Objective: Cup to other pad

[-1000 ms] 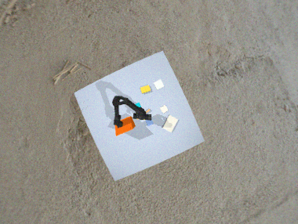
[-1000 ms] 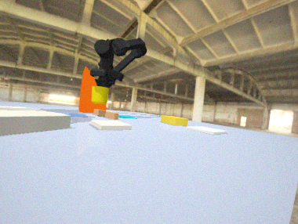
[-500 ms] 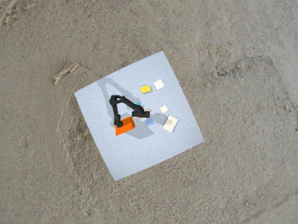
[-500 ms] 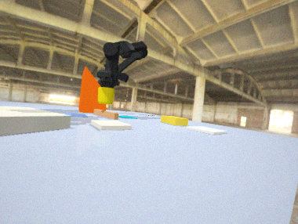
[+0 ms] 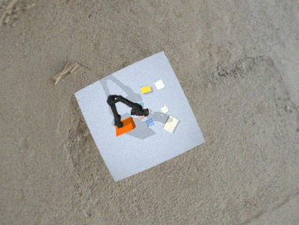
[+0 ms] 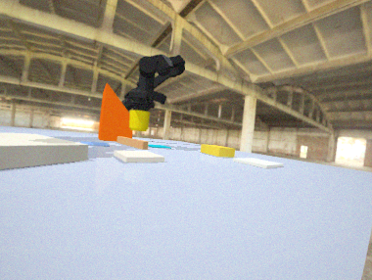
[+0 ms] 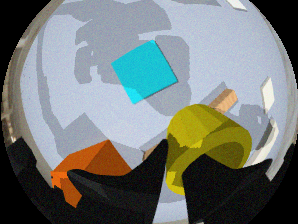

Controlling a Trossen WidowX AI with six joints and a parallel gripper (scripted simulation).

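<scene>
My gripper tip is now 10 mm past the cyan pad, 80 mm to the right of it and 100 mm above it. From my gripper tip the other things lie so: blue pad (70 mm ahead, 150 mm to the right, 100 mm below); then yellow cup (20 mm ahead, 10 mm to the right); then wooden bar (30 mm ahead, 40 mm to the right, 80 mm below).
</scene>
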